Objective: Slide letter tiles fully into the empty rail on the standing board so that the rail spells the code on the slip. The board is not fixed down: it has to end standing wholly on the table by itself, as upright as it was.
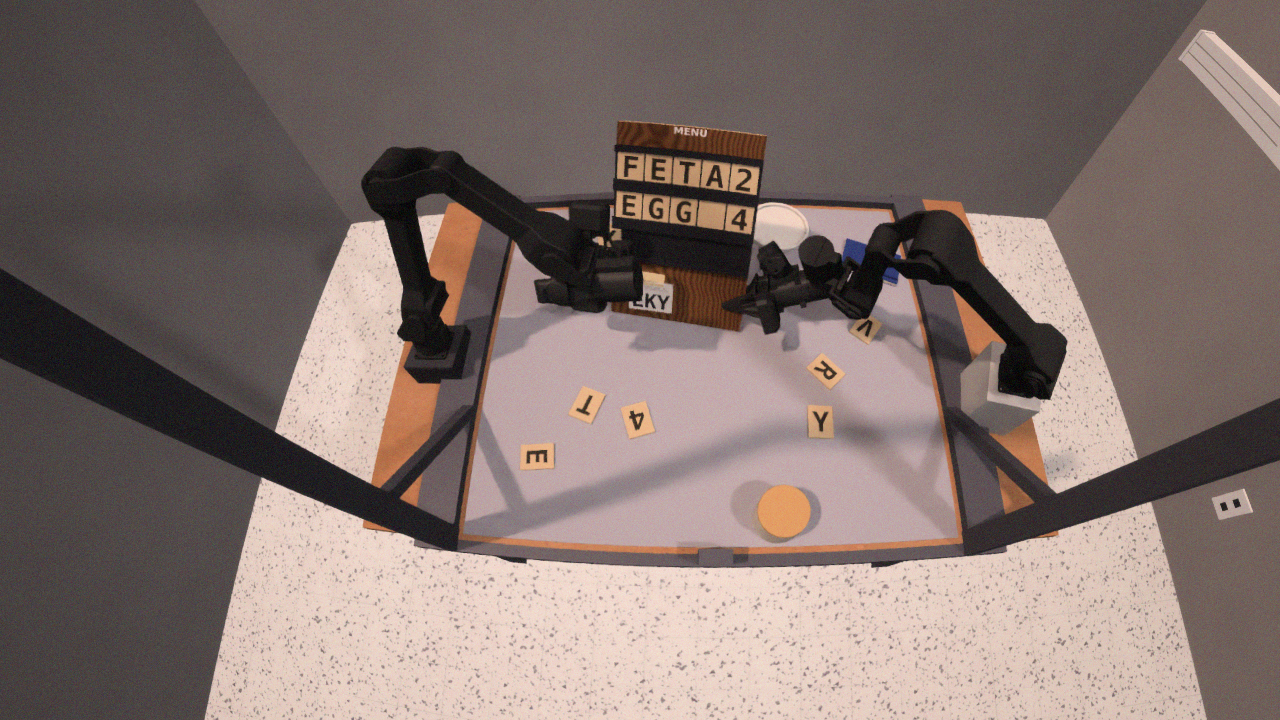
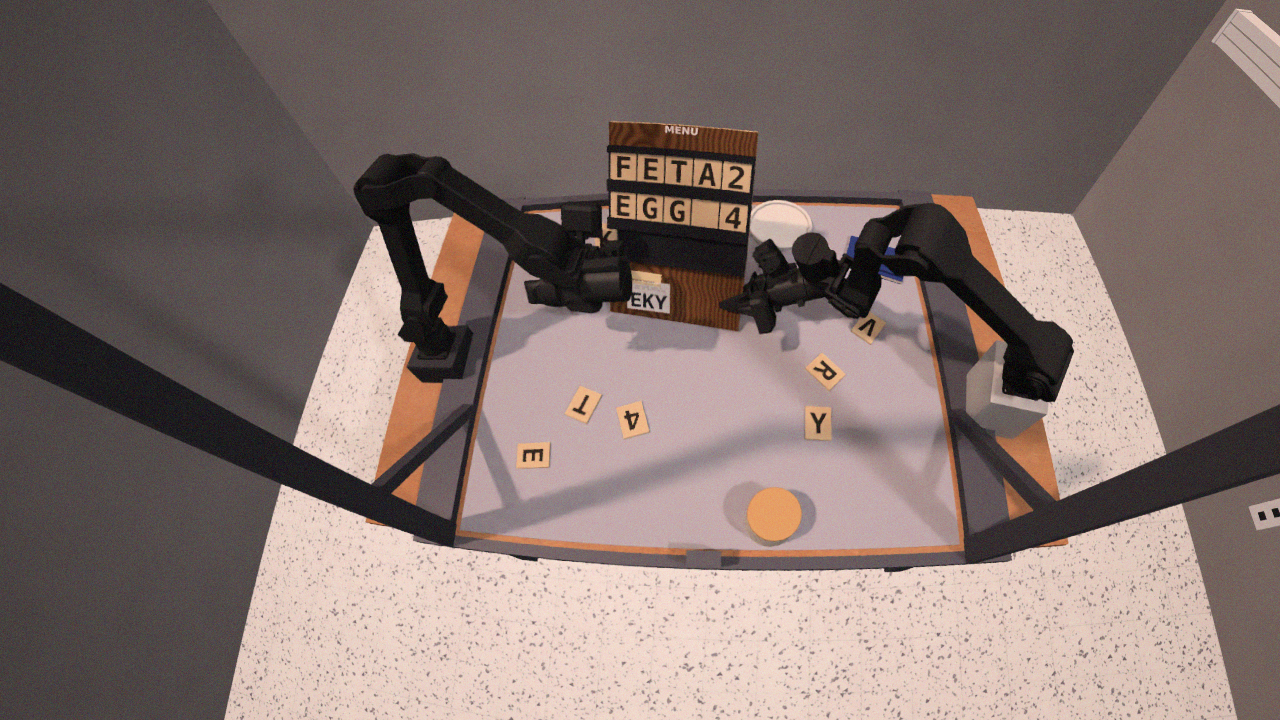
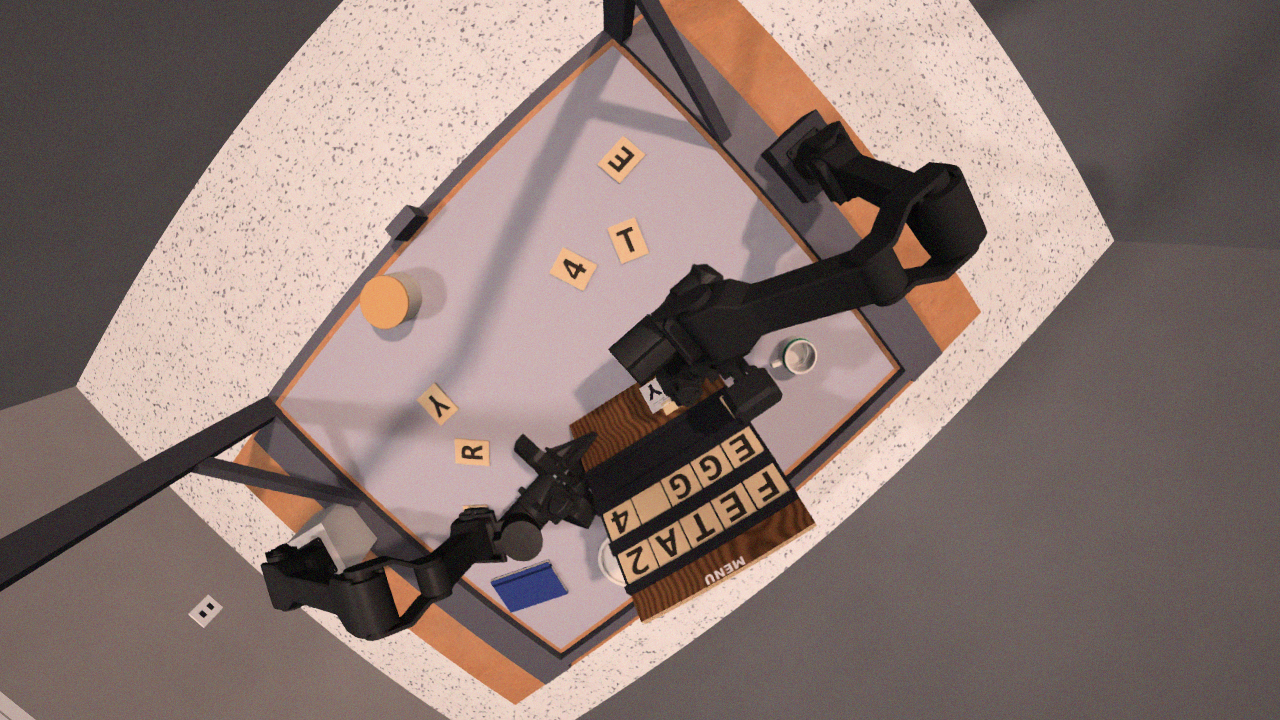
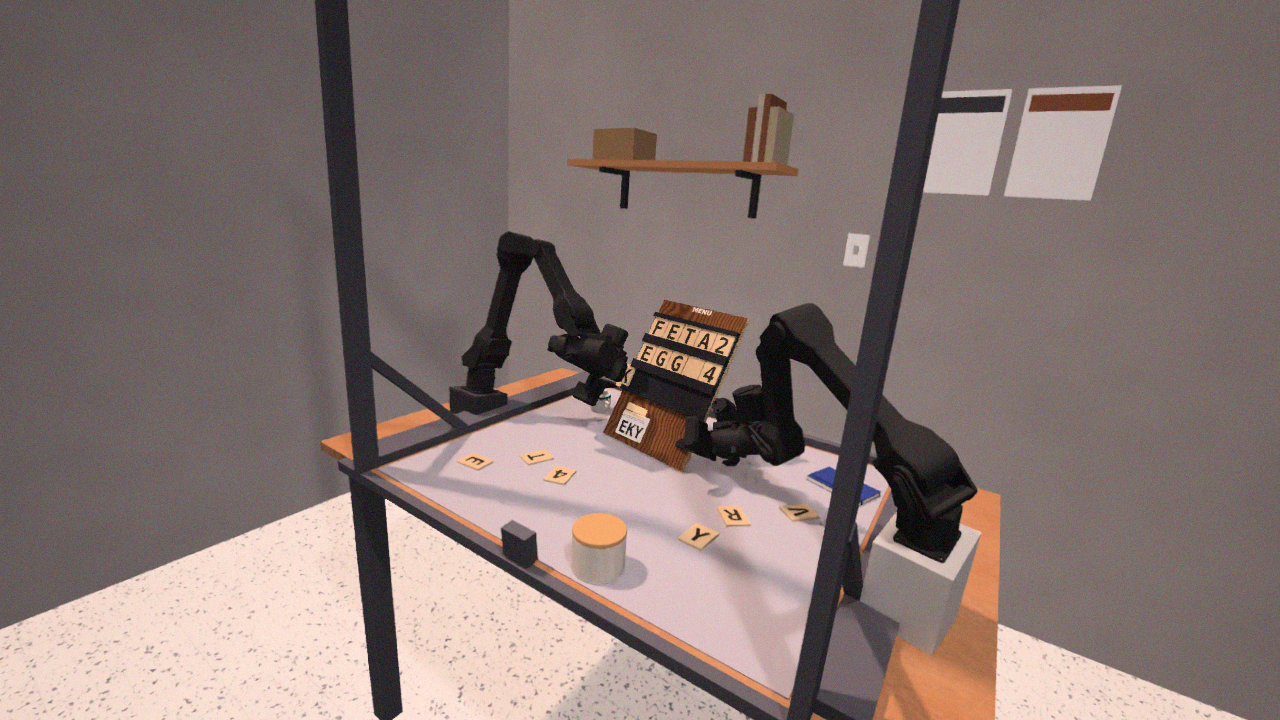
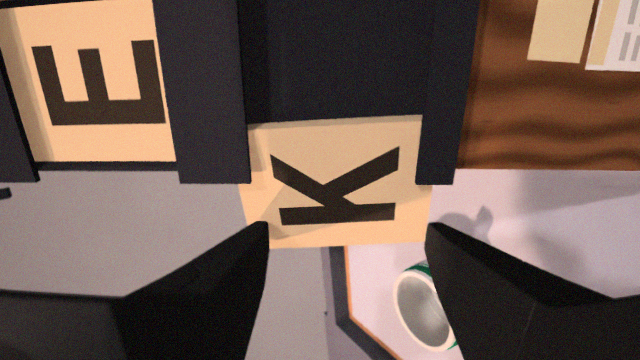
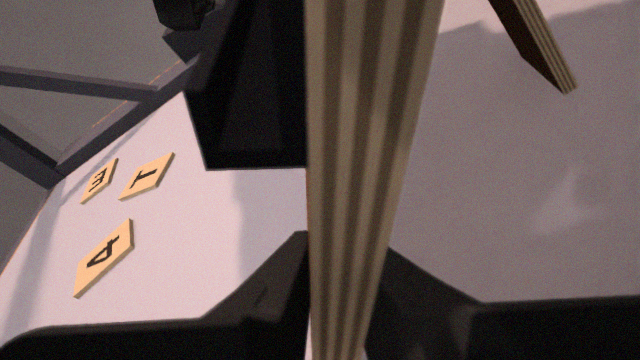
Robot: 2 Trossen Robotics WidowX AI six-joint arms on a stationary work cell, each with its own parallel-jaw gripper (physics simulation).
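Frame: origin at the left arm's base, x right, y ahead, z up, level; centimetres.
Where they show: left gripper, fingertip midpoint: (image 1: 600, 240) (image 2: 597, 241) (image 5: 347, 235); right gripper, fingertip midpoint: (image 1: 722, 304) (image 2: 720, 303) (image 3: 598, 435) (image 4: 677, 444); left arm's base at its link origin: (image 1: 434, 345) (image 2: 437, 346) (image 3: 813, 156) (image 4: 478, 390); right arm's base at its link origin: (image 1: 1016, 376) (image 2: 1022, 376) (image 3: 316, 560) (image 4: 927, 537).
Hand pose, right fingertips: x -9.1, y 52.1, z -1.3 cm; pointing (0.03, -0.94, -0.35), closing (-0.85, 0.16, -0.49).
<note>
Each offset is from my right fingertips to the top centre of the thing.
The standing board (image 1: 707, 300) (image 2: 698, 300) (image 4: 664, 440) leans back on the table; its bottom rail (image 1: 689, 253) (image 5: 340, 60) is dark. The slip {dz +2.6, dx -1.7, dy -12.9 cm} (image 1: 653, 298) (image 2: 648, 300) (image 4: 631, 428) reads EKY. A K tile {dz +11.8, dx -7.8, dy -19.7 cm} (image 5: 335, 185) sits partly in that rail's left end, its outer part sticking out. My left gripper (image 5: 347, 235) is open, its fingertips beside the tile's outer corners. My right gripper (image 6: 326, 241) is shut on the board's right side edge. Loose tiles E {dz -3.8, dx +27.6, dy -31.1 cm} (image 1: 537, 456), T {dz -3.8, dx +17.9, dy -23.4 cm} (image 1: 586, 404), 4 (image 1: 637, 419), Y {dz -3.8, dx +20.8, dy +16.5 cm} (image 1: 820, 421), R {dz -3.8, dx +11.2, dy +18.5 cm} (image 1: 825, 369) and V {dz -3.8, dx +2.1, dy +27.6 cm} (image 1: 864, 328) lie on the table.
A green-banded cup {dz +0.6, dx -12.2, dy -29.9 cm} (image 3: 795, 356) (image 5: 422, 310) stands near the left gripper. A white plate {dz -2.6, dx -21.7, dy +12.6 cm} (image 1: 780, 225) lies behind the board's right side. A blue book (image 3: 529, 586) (image 4: 843, 484) lies at the back right of the table. A jar with an orange lid {dz +2.5, dx +37.2, dy +8.3 cm} (image 1: 784, 511) (image 4: 598, 548) stands near the front edge.
</note>
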